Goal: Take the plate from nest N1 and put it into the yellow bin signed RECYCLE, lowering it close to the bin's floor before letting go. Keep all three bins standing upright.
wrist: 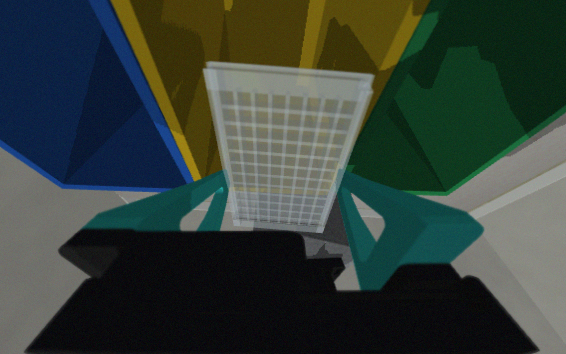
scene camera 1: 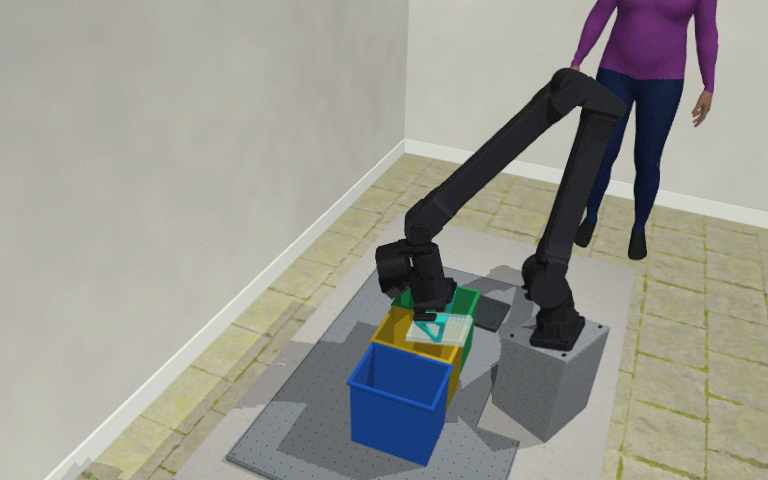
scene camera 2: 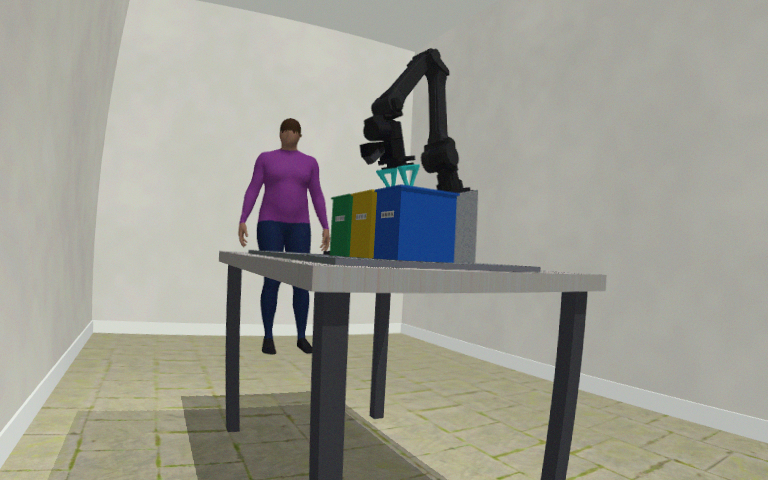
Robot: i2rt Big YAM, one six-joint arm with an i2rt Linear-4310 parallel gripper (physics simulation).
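Pixels of known places: gripper, fingertip midpoint: [wrist: 282, 176] [scene camera 1: 442, 329]; arm's base at its link origin: [scene camera 1: 558, 333].
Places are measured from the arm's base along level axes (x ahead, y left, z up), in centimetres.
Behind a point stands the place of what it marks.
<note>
My gripper [scene camera 1: 437, 337] {x 22.6, y 9.2, z -1.9 cm} [scene camera 2: 398, 185] {x 22.6, y 9.2, z -1.9 cm} [wrist: 282, 176] {x 22.6, y 9.2, z -1.9 cm} has teal fingers, shut on the long sides of the clear, gridded plate [scene camera 1: 457, 331] {x 18.8, y 9.8, z -0.4 cm} [wrist: 290, 140] {x 26.1, y 9.6, z -1.8 cm}. The plate is held roughly level over the yellow bin [scene camera 1: 392, 326] {x 35.6, y 7.6, z -8.3 cm} [scene camera 2: 363, 237] {x 35.0, y 14.3, z -16.0 cm} [wrist: 250, 35] {x 26.5, y 14.0, z -21.3 cm}, near rim height. In the wrist view its lower end overlaps the yellow rim on the arm-base side and reaches past it. The plate does not show in scene camera 2. The yellow bin stands upright; its sign is too small to read. Nest N1 cannot be made out.
The blue bin [scene camera 1: 396, 418] {x 22.0, y 29.7, z -9.7 cm} [scene camera 2: 427, 226] {x 23.9, y 30.0, z -12.8 cm} [wrist: 45, 90] {x 21.7, y 29.4, z -8.6 cm} and the green bin [scene camera 1: 467, 300] {x 24.0, y -8.5, z -6.7 cm} [scene camera 2: 341, 240] {x 37.3, y 1.4, z -16.9 cm} [wrist: 490, 90] {x 30.3, y -7.5, z -8.2 cm} stand upright close on either side of the yellow one. A dark pad [scene camera 1: 493, 314] {x 21.3, y -23.1, z -20.3 cm} lies beside the green bin. The grey base block [scene camera 1: 532, 384] {x 1.7, y 7.4, z -9.3 cm} stands to the right.
</note>
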